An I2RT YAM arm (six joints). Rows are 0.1 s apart.
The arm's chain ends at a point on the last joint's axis. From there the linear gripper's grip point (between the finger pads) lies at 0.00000 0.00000 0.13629 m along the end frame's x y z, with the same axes.
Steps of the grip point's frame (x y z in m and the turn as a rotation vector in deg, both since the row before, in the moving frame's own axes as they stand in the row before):
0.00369, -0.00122, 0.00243, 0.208, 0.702, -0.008
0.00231, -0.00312, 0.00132, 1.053, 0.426, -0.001
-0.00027, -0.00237, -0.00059, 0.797, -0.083, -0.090
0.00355, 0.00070, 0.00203, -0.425, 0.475, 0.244
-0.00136, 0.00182, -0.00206, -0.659, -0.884, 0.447
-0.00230, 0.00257, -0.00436, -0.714, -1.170, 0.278
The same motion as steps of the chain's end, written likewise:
0.00202, -0.00073, 0.00244, 0.208, 0.702, -0.008
0.00130, -0.00062, 0.00135, 1.053, 0.426, -0.001
-0.00007, -0.00047, -0.00058, 0.797, -0.083, -0.090
0.00242, -0.00031, 0.00204, -0.425, 0.475, 0.244
0.00075, 0.00026, -0.00203, -0.659, -0.884, 0.447
0.00049, 0.00088, -0.00432, -0.714, -1.170, 0.278

